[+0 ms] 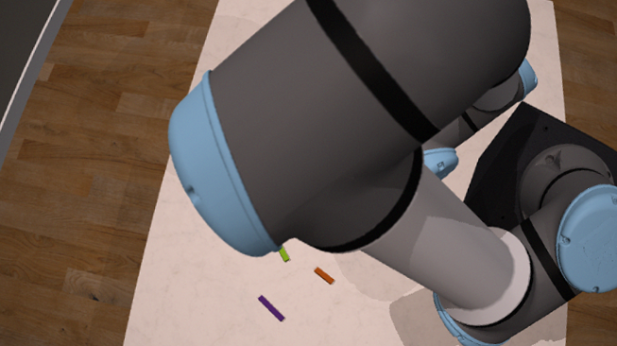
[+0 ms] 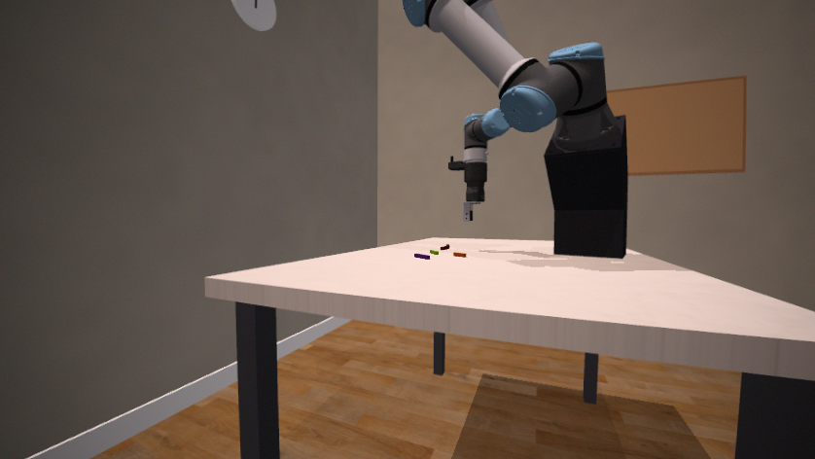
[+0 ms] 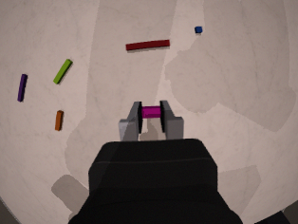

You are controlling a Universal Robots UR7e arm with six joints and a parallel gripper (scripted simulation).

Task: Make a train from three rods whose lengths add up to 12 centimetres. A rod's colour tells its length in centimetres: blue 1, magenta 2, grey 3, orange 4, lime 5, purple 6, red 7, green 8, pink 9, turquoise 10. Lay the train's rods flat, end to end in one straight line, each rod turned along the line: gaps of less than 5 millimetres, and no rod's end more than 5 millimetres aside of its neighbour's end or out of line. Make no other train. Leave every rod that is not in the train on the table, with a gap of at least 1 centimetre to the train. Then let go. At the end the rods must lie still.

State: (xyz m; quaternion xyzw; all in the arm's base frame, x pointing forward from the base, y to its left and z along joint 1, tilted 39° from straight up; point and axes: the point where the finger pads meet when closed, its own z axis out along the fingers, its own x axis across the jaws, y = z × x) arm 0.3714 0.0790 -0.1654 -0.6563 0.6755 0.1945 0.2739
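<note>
The red rod is 80 mm ahead of my hand and 110 mm below it. From my hand the other things lie so: magenta rod (10 mm below); blue rod (110 mm ahead, 80 mm to the right, 110 mm below); lime rod (50 mm ahead, 160 mm to the left, 110 mm below).
</note>
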